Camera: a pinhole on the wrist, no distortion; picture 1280 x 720 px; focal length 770.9 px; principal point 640.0 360.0 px. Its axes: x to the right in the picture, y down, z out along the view. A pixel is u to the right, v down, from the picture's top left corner.
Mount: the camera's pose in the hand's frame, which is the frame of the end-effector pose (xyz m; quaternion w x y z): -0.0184 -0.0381 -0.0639 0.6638 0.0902 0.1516 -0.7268
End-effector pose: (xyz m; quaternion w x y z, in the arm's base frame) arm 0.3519 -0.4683 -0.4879 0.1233 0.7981 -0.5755 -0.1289
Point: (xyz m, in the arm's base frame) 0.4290 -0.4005 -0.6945
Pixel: 762 289
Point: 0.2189 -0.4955 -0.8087
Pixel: 244 316
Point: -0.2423 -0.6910 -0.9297
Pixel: outside the picture
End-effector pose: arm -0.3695 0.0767 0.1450 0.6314 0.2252 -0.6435 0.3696
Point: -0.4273 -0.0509 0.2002
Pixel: 385 500
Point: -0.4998 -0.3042 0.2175
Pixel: 568 358
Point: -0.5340 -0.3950 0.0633
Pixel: 564 106
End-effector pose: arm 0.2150 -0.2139 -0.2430 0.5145 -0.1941 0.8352 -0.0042
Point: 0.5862 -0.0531 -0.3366
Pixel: 201 61
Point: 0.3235 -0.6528 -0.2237
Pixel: outside the picture
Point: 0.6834 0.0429 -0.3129
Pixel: outside the picture
